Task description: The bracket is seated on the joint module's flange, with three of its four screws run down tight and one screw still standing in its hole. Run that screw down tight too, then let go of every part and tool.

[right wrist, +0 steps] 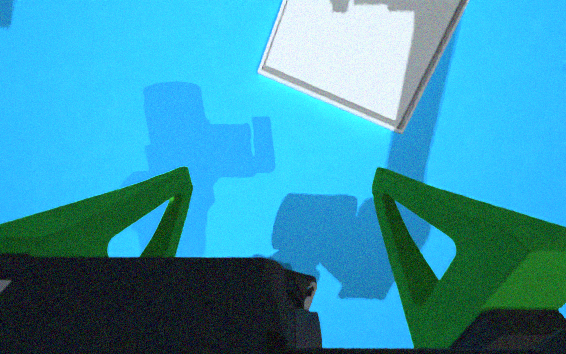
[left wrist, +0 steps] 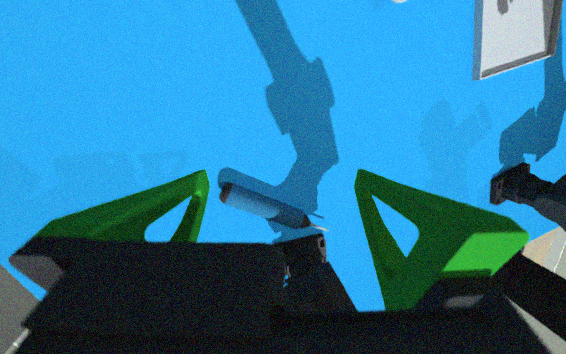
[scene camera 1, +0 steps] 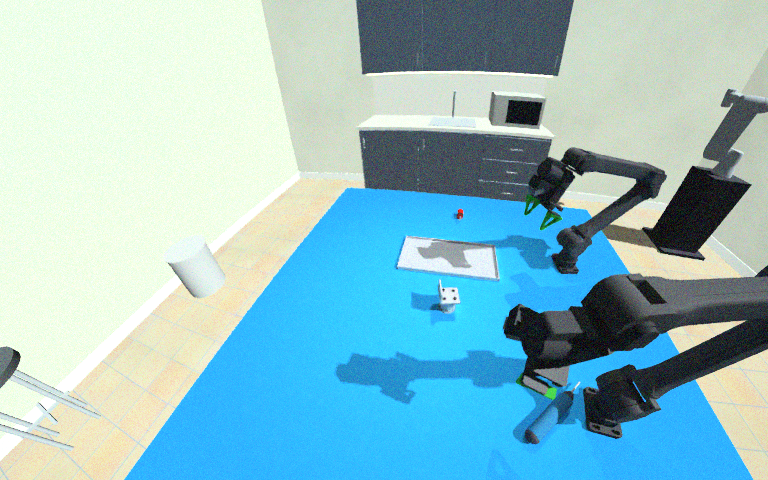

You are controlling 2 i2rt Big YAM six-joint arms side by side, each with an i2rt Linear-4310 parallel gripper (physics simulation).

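Places are measured from the left arm's base along level axes (x left, y back, z up), in metres.
Where they show: left gripper, between the fingertips: [left wrist: 281,177] [scene camera 1: 524,361]; right gripper, between the fingertips: [right wrist: 282,177] [scene camera 1: 532,222]; left arm's base, origin of its link: [left wrist: 299,253] [scene camera 1: 600,412]; right arm's base, origin of its link: [left wrist: 506,183] [scene camera 1: 563,264].
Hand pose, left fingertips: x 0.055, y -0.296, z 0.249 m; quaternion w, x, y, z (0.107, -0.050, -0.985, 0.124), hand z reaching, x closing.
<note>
Things, the pixels of their top centre, and the offset from my left fingertips. Level surfaces: height alone.
- joint module, centre of its top: [scene camera 1: 448,295] dx -0.280, dy -0.204, dz -0.185 m
- power screwdriver, centre of its top: [left wrist: 282,218] [scene camera 1: 560,406] dx -0.022, dy +0.165, dz -0.208 m
- shallow white tray, centre of its top: [scene camera 1: 449,255] dx -0.544, dy -0.257, dz -0.233 m
- small red object, centre of its top: [scene camera 1: 460,213] dx -0.878, dy -0.266, dz -0.215 m
- blue mat, height of its surface: dz -0.249 m
The white bracket [scene camera 1: 449,295] sits on the joint module [scene camera 1: 447,309] near the middle of the mat in the scene view. Dark screw heads show on its plate; how deep each sits is too small to tell. The power screwdriver [scene camera 1: 547,420] [left wrist: 262,204] lies on its side on the mat beside the left arm's base, its thin bit toward that base. My left gripper [scene camera 1: 536,387] [left wrist: 281,177] is open and empty, above the screwdriver and apart from it. My right gripper [scene camera 1: 534,221] [right wrist: 282,177] is open and empty, raised above the mat at the upper right.
A shallow white tray [scene camera 1: 408,254] [left wrist: 520,35] [right wrist: 345,60] lies beyond the bracket in the scene view. A small red object [scene camera 1: 460,213] stands farther back on the blue mat [scene camera 1: 317,316]. The right arm's base [scene camera 1: 565,263] [left wrist: 509,184] stands at the mat's right side.
</note>
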